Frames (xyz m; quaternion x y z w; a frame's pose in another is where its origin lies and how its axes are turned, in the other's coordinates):
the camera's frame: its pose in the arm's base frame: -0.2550 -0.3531 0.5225 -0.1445 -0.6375 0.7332 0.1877
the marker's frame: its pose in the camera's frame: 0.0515 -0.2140 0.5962 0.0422 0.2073 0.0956 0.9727
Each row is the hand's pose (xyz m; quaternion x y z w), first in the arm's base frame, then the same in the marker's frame.
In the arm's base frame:
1: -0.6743 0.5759 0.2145 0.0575 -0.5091 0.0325 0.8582
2: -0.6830 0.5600 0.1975 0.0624 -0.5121 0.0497 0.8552
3: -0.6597 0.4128 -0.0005 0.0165 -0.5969 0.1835 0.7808
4: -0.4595 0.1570 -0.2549 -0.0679 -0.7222 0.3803 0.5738
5: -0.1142 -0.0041 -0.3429 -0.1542 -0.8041 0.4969 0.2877
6: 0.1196 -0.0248 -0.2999 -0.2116 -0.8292 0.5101 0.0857
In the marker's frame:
1: 1.2551 0.1594 -0.8712 -0.0422 0.2796 -0.8234 0.4920
2: 1.2529 0.1803 -0.8580 -0.0350 0.2677 -0.8206 0.5037
3: 1.1762 0.4133 -0.8233 -0.0622 0.1938 -0.7376 0.6439
4: 0.9203 0.7337 -0.8696 -0.1405 0.0447 -0.5355 0.8316
5: 0.6030 0.8678 -1.0547 -0.2581 -0.1067 -0.2800 0.9185
6: 0.4291 0.8342 -1.2146 -0.3535 -0.1841 -0.1075 0.9108

